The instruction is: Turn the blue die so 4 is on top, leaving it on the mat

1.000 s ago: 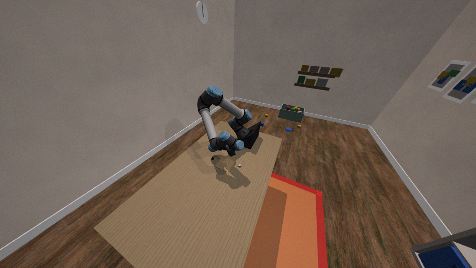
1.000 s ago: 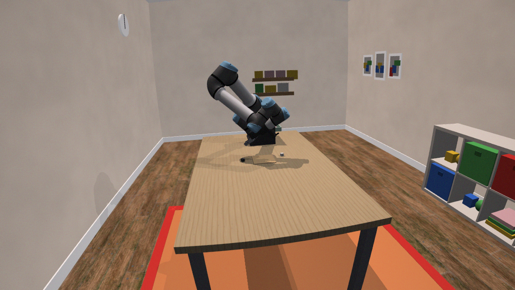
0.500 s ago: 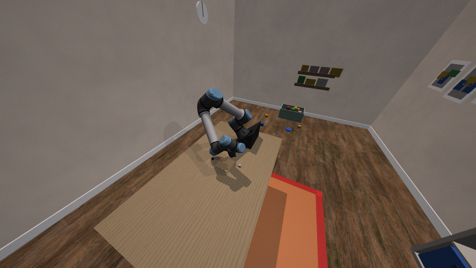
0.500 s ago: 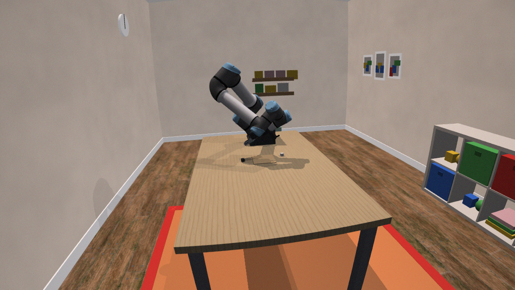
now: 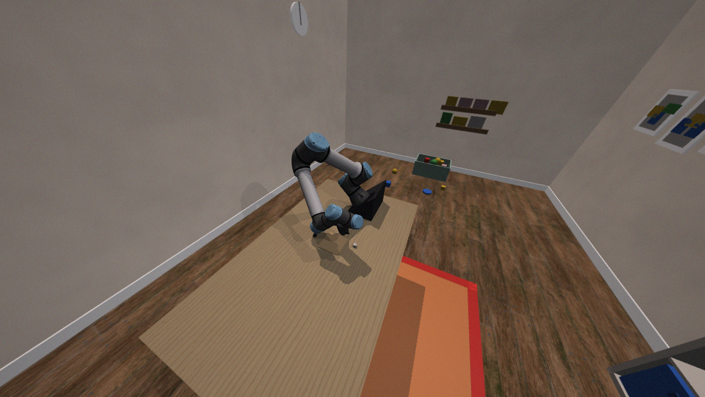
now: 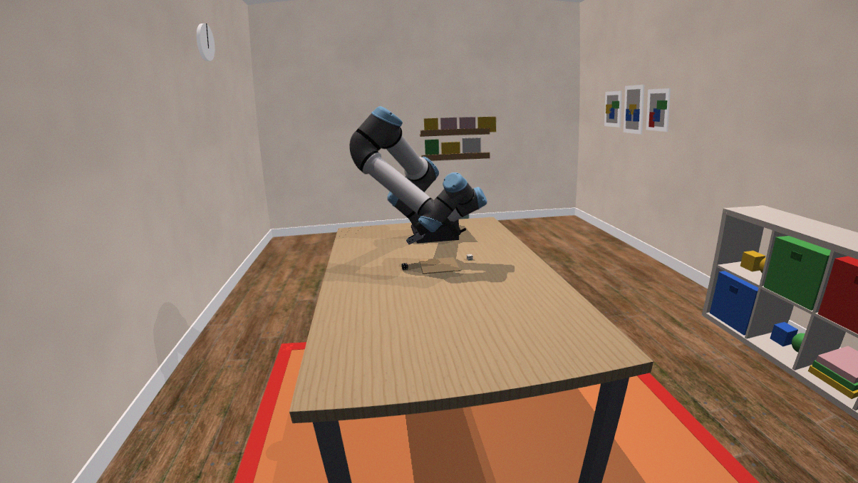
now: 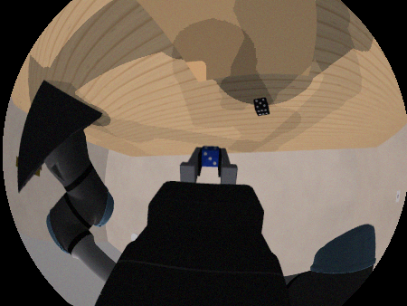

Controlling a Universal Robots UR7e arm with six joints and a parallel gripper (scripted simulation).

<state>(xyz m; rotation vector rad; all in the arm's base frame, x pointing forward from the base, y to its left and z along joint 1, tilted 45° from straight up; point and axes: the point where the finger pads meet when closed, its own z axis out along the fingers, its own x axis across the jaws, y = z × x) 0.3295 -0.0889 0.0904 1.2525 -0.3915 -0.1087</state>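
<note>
My hand is 6 cm short of the black die, 4 cm to the left of it and 9 cm above it. The rest, counted from my hand: tan mat (6 cm ahead, 9 cm to the left, 10 cm below); blue die (1 cm to the right, 1 cm below); white die (4 cm ahead, 22 cm to the left, 9 cm below).
</note>
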